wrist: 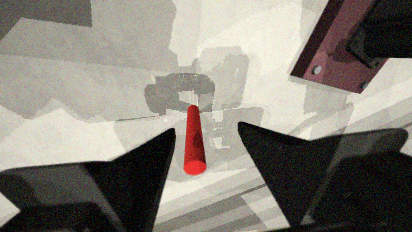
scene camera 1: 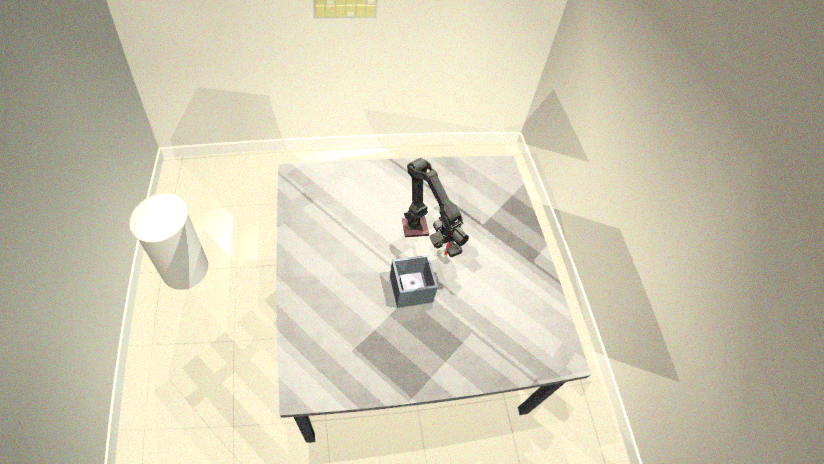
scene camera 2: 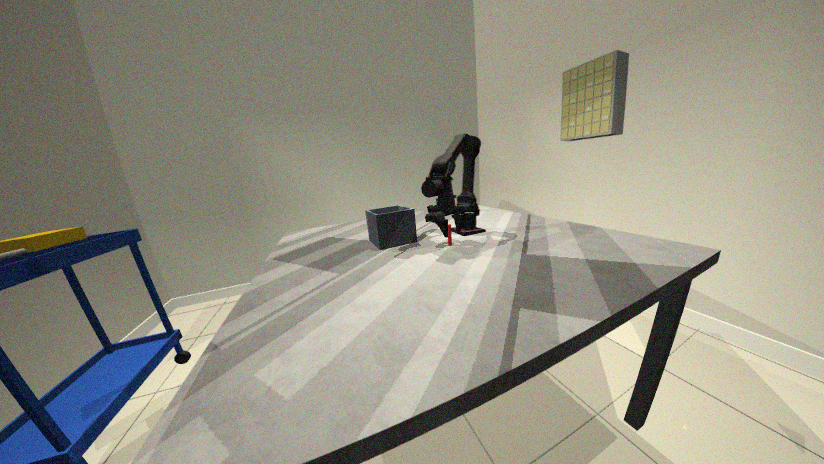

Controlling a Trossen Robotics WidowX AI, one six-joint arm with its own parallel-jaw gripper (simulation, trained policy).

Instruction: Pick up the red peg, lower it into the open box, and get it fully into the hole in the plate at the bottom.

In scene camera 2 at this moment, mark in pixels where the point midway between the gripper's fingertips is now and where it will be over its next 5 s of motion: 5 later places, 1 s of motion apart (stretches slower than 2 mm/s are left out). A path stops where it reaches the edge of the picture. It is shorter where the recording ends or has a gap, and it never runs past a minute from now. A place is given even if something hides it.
My gripper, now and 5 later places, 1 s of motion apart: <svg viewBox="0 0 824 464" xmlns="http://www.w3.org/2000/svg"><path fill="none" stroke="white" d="M452 235L444 221L417 193L400 201L392 221L386 216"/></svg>
